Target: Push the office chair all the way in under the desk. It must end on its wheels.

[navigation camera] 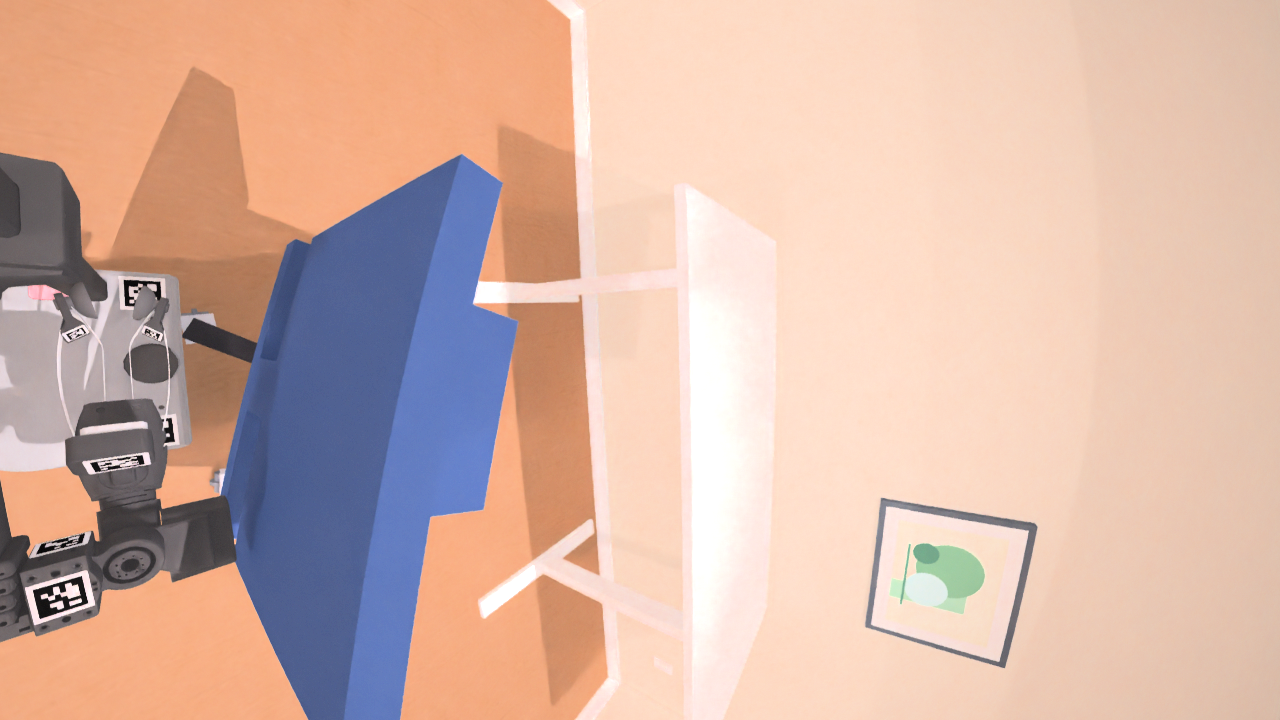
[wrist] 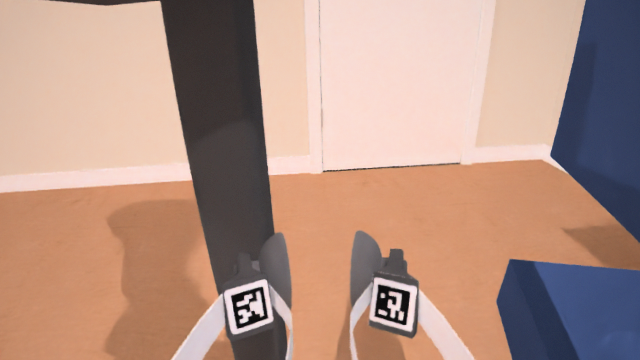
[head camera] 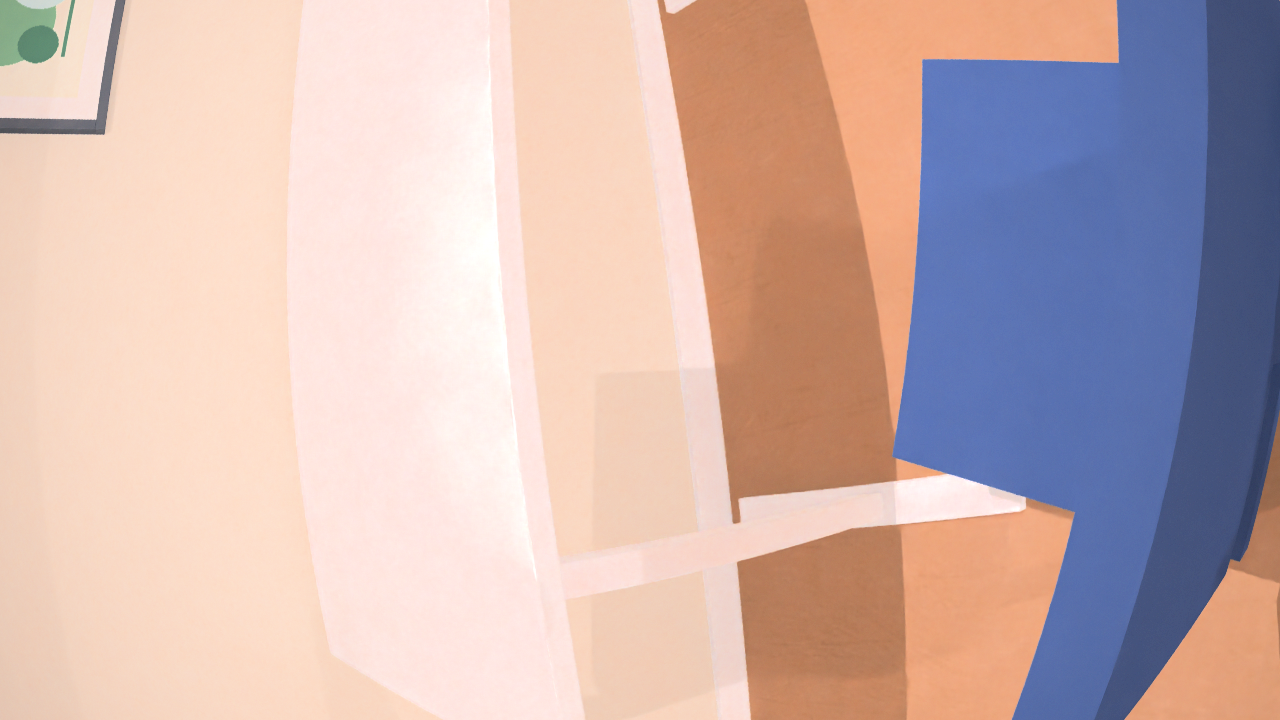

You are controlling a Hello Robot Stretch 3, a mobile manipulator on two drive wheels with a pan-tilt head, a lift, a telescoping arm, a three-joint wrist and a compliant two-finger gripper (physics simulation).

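Where they show: gripper, fingertip midpoint: [navigation camera: 114, 285] [wrist: 320, 257]; robot's base at its link origin: [navigation camera: 150, 360].
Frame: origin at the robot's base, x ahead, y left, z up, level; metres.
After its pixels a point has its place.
Observation:
The blue office chair [head camera: 1011, 268] @(x 0.443, y -0.115, z 0.470 m) [navigation camera: 358, 358] @(x 0.127, y 0.030, z 0.890 m) [wrist: 575, 310] @(x 0.198, y 0.134, z 0.470 m) stands between the robot and the white desk [head camera: 393, 358] @(x 0.910, y -0.073, z 0.950 m) [navigation camera: 729, 402] @(x 0.888, y -0.124, z 0.950 m). Its back is toward the robot and its seat points toward the desk. In the navigation camera view it is turned somewhat, and floor shows between the seat front and the wall. A black base leg and parts of the wheels show at its rear; the rest of the base is hidden. My gripper [navigation camera: 111, 308] @(x -0.019, y 0.109, z 0.564 m) [wrist: 320, 257] @(x -0.019, y 0.109, z 0.564 m) is open and empty, behind the chair and apart from it.
The robot's dark wrist block [navigation camera: 201, 537] @(x 0.025, y -0.153, z 0.707 m) overlaps the chair's near edge in the navigation camera view; contact is unclear. The desk's white leg [head camera: 805, 528] @(x 0.979, y 0.213, z 0.252 m) [navigation camera: 528, 291] @(x 0.979, y 0.210, z 0.113 m) ends beside the seat. A framed picture [navigation camera: 948, 582] @(x 1.484, y -0.800, z 1.568 m) hangs on the wall. A white door [wrist: 395, 85] @(x 0.381, y 1.533, z 0.434 m) stands across the floor.

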